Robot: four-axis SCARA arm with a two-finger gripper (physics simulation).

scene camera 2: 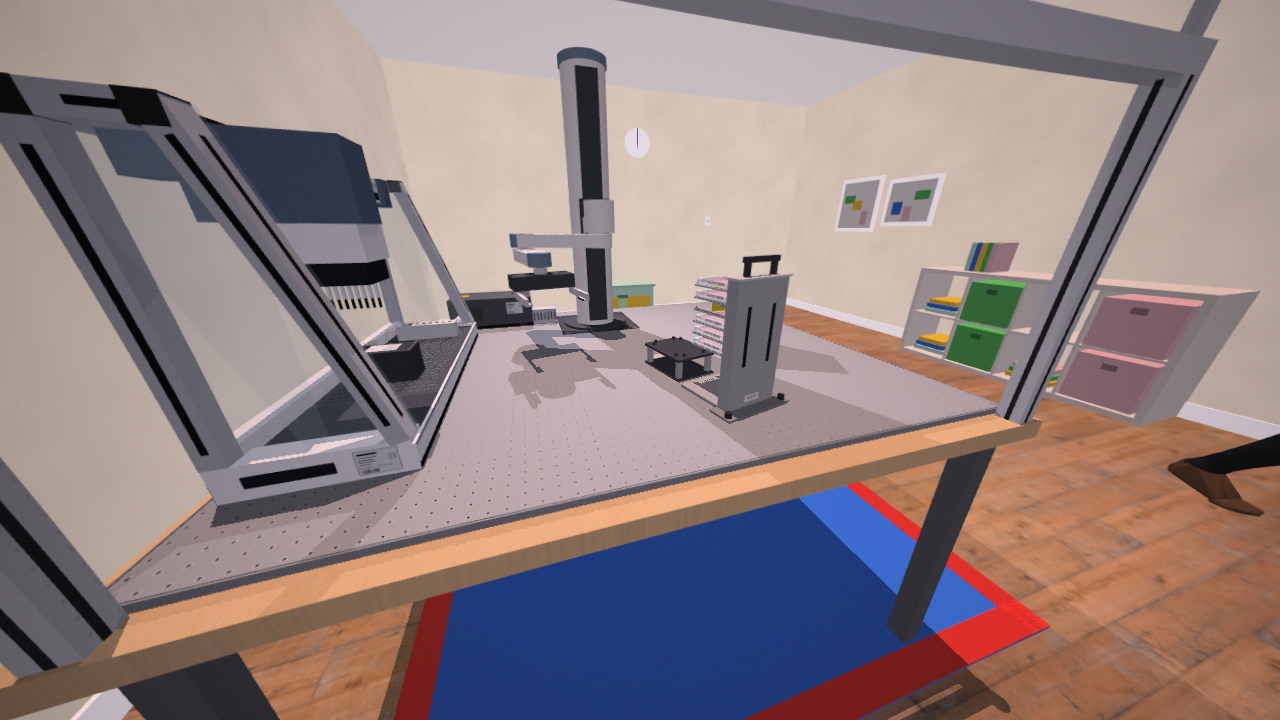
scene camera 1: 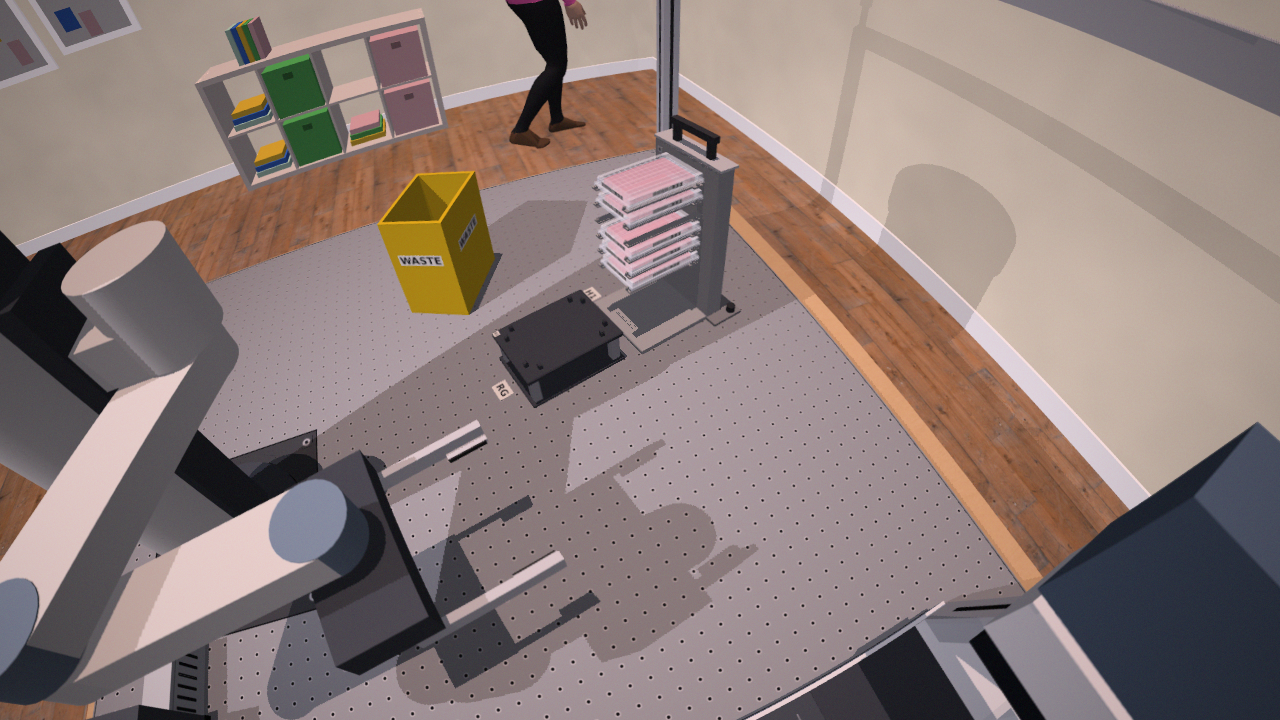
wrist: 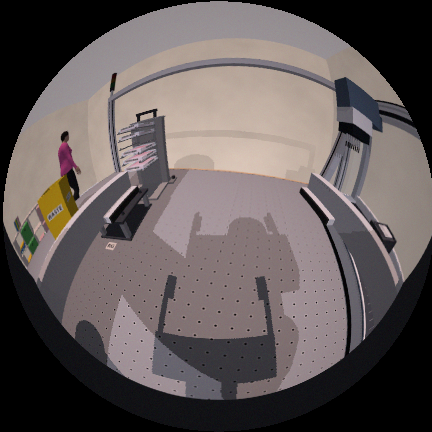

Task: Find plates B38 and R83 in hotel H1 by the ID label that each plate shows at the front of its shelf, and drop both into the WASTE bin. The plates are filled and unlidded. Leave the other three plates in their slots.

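Where they show: gripper, fingertip midpoint: (scene camera 2: 558,300) (scene camera 1: 517,488) (wrist: 218,175); arm's base, origin of the base link: (scene camera 2: 595,324).
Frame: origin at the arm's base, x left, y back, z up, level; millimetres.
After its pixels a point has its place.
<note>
Hotel H1 (scene camera 1: 716,232) @(x 117, y -825, z 190 mm) (scene camera 2: 759,380) @(x 210, y -829, z 71 mm) (wrist: 159,150) @(x 132, y -817, z 155 mm) is a grey upright with a black handle, at the back of the bench. Several pink-filled, unlidded plates (scene camera 1: 648,180) @(x 156, y -735, z 277 mm) (scene camera 2: 708,333) @(x 125, y -742, z 162 mm) (wrist: 141,161) @(x 119, y -689, z 157 mm) lie flat on its shelves, with a wider gap below the second plate from the top. Their ID labels are too small to read, so I cannot tell which are B38 and R83. The yellow WASTE bin (scene camera 1: 427,288) @(x 326, y -391, z 74 mm) (wrist: 51,199) @(x 318, y -406, z 178 mm) stands left of the hotel in scene camera 1; its inside floor is hidden. My gripper (scene camera 1: 522,493) @(x -177, y -456, z 202 mm) (wrist: 218,175) @(x -177, y -456, z 202 mm) is open and empty above the bench, well apart from the hotel and bin.
A low black stand (scene camera 1: 556,335) @(x 123, y -570, z 73 mm) (scene camera 2: 680,349) @(x 127, y -590, z 73 mm), beside the RG label (scene camera 1: 502,390) @(x 104, y -468, z 13 mm) (wrist: 110,246) @(x 102, y -466, z 13 mm), stands in front of the hotel. A large framed machine with a dark blue head (scene camera 1: 1172,537) @(x -474, y -698, z 480 mm) (scene camera 2: 286,179) @(x -534, y -778, z 444 mm) (wrist: 357,102) @(x -502, y -698, z 423 mm) stands on the other side. A person (scene camera 1: 547,71) (wrist: 66,159) is beyond the bench.
</note>
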